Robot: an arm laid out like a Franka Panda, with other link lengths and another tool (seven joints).
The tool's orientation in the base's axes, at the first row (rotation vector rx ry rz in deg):
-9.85, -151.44, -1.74
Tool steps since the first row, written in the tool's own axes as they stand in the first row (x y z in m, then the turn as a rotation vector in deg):
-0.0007, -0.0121, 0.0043, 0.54, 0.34, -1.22
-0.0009, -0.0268, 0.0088, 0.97, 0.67, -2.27
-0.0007, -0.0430, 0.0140, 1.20, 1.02, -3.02
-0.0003, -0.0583, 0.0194, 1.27, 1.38, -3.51
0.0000, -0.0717, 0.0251, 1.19, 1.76, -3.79
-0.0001, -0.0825, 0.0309, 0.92, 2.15, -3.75
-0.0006, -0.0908, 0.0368, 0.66, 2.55, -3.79
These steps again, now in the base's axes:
-0.0030, -0.0119, -0.0040, 0.15, 0.34, 1.33
-0.0068, -0.0262, -0.0079, 0.31, 0.66, 2.45
-0.0114, -0.0420, -0.0123, 0.50, 0.99, 3.22
-0.0163, -0.0568, -0.0167, 0.72, 1.33, 3.68
-0.0209, -0.0698, -0.0215, 0.97, 1.69, 3.89
-0.0250, -0.0802, -0.0265, 1.23, 2.04, 3.72
-0.0283, -0.0882, -0.0319, 1.53, 2.41, 3.63

